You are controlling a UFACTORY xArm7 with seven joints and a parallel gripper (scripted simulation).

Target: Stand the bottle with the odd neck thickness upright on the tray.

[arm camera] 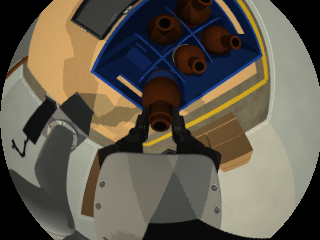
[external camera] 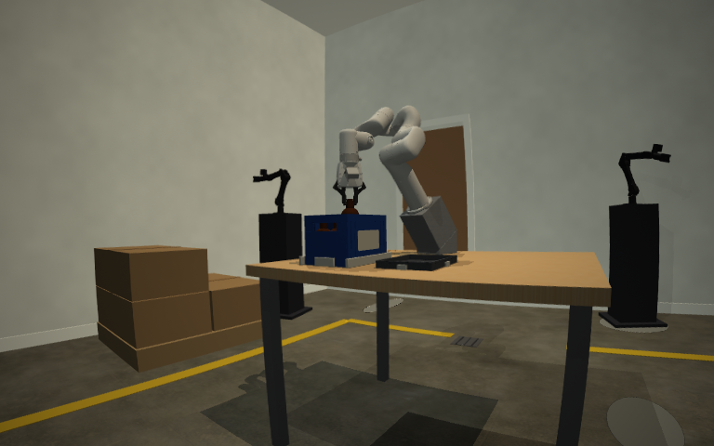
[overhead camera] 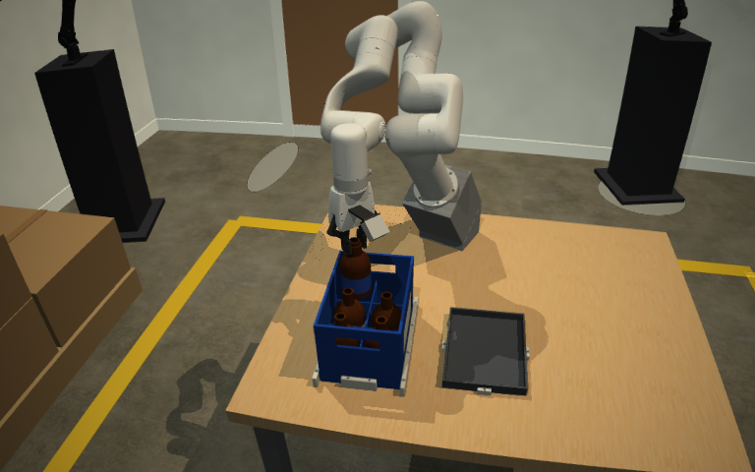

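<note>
My hand is 7 cm above the brown bottle. Round my hand: glass bottle 15 cm below, 9 cm ahead, 2 cm to the right; dark tray 30 cm to the left, 23 cm below, 15 cm ahead; blue crate 15 cm below, 10 cm ahead, 2 cm to the left.
</note>
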